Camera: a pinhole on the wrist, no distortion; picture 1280 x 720 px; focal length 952.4 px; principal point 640.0 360.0 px. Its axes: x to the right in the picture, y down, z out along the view. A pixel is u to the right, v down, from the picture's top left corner.
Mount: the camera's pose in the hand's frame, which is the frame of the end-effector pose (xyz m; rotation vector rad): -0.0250 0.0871 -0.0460 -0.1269 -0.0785 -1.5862
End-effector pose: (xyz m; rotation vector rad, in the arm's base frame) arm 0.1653 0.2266 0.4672 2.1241 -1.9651 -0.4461
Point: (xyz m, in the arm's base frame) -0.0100 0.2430 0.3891
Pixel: 525.1 345.7
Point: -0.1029 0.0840 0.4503
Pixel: outside the picture
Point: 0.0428 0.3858 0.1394
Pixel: 1031.3 46.3
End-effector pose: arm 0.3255 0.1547 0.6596 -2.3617 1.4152 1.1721
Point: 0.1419 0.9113 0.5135
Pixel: outside the picture
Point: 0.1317 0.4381 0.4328
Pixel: 1095.4 196.3
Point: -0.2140 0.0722 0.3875
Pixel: 175.1 562.6
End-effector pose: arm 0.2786 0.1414 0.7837 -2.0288 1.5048 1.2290
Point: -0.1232 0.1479 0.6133
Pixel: 131.1 663.2
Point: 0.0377 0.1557 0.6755
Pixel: 356.9 666.3
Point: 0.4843 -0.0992 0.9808
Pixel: behind the camera
